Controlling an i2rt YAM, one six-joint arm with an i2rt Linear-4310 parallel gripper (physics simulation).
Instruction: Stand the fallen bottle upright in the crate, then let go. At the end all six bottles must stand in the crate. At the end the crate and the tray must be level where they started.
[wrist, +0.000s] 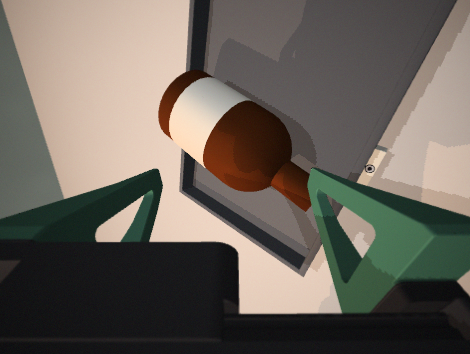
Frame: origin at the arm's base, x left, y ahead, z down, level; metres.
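Where they show: gripper, fingertip midpoint: (235, 176).
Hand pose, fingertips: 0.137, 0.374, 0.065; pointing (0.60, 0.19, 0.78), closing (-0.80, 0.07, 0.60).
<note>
Each offset is from my fingertips to the centre of the thing, as dx, dy, dz. "*": to the spot under its first point.
A brown bottle {+0.032, +0.003, +0.053} (247, 145) with a white label lies on its side, at a slant, over the grey tray {* +0.036, -0.104, +0.074} (242, 227). Its base end sticks out past the tray's left wall, and its neck points to the lower right. My gripper (235, 176) is open, with its green fingers wide apart. The bottle's body lies above and between the fingertips in the view, and the right fingertip covers the end of the neck. Neither finger is seen gripping the bottle. The crate and the other bottles do not show in this view.
The tray's dark inner walls run along its left side and its lower edge. A small light block with a round dark mark {* -0.067, +0.001, +0.080} (369, 169) sits beside the tray's right edge. A grey-green surface (22, 125) shows at the far left. Shadows fall across the tray and to its right.
</note>
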